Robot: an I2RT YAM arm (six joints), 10 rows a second.
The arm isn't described. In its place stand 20 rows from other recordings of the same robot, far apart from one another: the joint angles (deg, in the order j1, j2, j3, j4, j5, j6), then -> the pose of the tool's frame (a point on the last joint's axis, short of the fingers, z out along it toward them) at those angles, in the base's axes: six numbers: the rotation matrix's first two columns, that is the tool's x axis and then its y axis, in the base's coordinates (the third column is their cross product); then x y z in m.
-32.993 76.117 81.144 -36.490 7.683 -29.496 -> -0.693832 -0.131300 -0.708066 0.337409 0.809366 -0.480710 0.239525 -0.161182 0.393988
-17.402 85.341 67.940 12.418 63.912 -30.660 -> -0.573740 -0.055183 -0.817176 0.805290 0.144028 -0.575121 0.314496 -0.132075 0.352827
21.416 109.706 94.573 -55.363 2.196 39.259 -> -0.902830 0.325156 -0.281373 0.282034 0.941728 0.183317 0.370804 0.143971 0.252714
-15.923 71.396 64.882 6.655 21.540 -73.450 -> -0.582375 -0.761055 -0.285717 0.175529 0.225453 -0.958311 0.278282 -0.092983 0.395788
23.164 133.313 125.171 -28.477 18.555 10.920 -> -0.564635 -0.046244 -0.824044 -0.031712 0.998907 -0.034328 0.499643 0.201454 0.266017
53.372 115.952 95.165 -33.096 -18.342 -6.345 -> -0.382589 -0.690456 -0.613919 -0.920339 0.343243 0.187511 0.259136 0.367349 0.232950
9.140 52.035 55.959 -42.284 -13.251 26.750 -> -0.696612 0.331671 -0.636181 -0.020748 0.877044 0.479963 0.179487 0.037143 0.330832
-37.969 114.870 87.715 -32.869 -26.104 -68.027 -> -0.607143 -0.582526 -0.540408 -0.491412 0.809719 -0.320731 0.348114 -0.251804 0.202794
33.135 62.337 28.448 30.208 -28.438 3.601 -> -0.108838 -0.005091 -0.994046 -0.873490 0.477839 0.093191 0.191163 0.145030 0.253763
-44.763 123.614 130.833 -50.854 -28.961 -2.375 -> -0.504761 0.449537 -0.736975 0.346670 0.887406 0.303859 0.351366 -0.324193 0.351110
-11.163 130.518 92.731 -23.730 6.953 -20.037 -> -0.895385 -0.169976 -0.411576 -0.061702 0.962722 -0.263360 0.464243 -0.096003 0.115391
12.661 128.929 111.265 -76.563 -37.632 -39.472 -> -0.668685 -0.666206 -0.330197 -0.718653 0.465127 0.516908 0.414788 0.115459 0.199788
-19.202 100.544 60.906 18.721 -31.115 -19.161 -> -0.261276 -0.206561 -0.942904 -0.275273 0.952216 -0.132324 0.377044 -0.111835 0.225655
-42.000 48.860 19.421 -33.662 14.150 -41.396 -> -0.980553 0.020079 -0.195223 0.110136 0.879642 -0.462710 0.096928 -0.098985 0.147379
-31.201 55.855 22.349 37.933 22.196 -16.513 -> -0.164603 -0.207982 -0.964183 0.787517 0.560868 -0.255427 0.177679 -0.123333 0.255033
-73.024 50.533 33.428 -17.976 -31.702 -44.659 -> -0.603060 -0.072703 -0.794376 0.371543 0.855622 -0.360370 0.073176 -0.175633 0.242655
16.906 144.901 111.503 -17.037 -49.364 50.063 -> -0.973301 0.226080 0.039667 0.147089 0.481657 0.863928 0.504468 0.181563 0.105611
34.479 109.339 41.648 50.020 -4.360 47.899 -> -0.630879 0.464222 -0.621683 -0.232813 0.651075 0.722426 0.295447 0.206180 0.125482
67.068 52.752 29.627 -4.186 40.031 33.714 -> -0.416519 0.106245 -0.902897 -0.302126 0.920525 0.247695 0.098649 0.174405 0.236151
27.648 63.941 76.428 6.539 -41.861 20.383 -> -0.044317 0.269619 -0.961947 -0.948381 0.291311 0.125342 0.188530 0.125582 0.494984
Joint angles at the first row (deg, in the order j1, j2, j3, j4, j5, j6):
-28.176, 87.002, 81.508, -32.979, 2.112, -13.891
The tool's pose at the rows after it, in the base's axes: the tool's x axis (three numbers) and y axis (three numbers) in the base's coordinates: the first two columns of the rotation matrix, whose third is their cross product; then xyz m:
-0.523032 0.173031 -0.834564 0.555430 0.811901 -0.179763 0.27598 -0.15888 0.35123
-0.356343 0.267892 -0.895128 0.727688 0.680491 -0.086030 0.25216 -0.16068 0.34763
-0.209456 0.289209 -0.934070 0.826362 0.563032 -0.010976 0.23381 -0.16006 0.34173
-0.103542 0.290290 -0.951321 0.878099 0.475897 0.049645 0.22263 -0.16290 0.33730
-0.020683 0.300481 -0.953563 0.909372 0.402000 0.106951 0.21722 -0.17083 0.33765
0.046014 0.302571 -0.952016 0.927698 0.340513 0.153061 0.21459 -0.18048 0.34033
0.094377 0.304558 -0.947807 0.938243 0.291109 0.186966 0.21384 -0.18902 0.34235
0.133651 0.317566 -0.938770 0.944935 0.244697 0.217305 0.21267 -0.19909 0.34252
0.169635 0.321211 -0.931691 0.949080 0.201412 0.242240 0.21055 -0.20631 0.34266
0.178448 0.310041 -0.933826 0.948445 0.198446 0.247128 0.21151 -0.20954 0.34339
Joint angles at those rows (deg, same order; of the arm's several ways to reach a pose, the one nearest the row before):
-28.793, 80.423, 74.662, -26.186, 10.210, -5.848
-30.529, 75.089, 67.795, -19.903, 16.844, 2.979
-31.621, 70.772, 61.623, -13.605, 22.655, 8.503
-32.915, 68.658, 58.043, -9.219, 26.302, 12.068
-34.675, 68.695, 57.636, -7.601, 28.356, 15.512
-36.456, 69.594, 58.427, -6.603, 29.728, 18.164
-37.810, 70.781, 59.523, -6.246, 30.828, 20.340
-39.488, 72.237, 60.803, -6.768, 31.135, 22.682
-40.765, 73.115, 61.570, -7.035, 31.838, 24.630
-41.110, 73.668, 61.791, -5.859, 31.892, 24.414

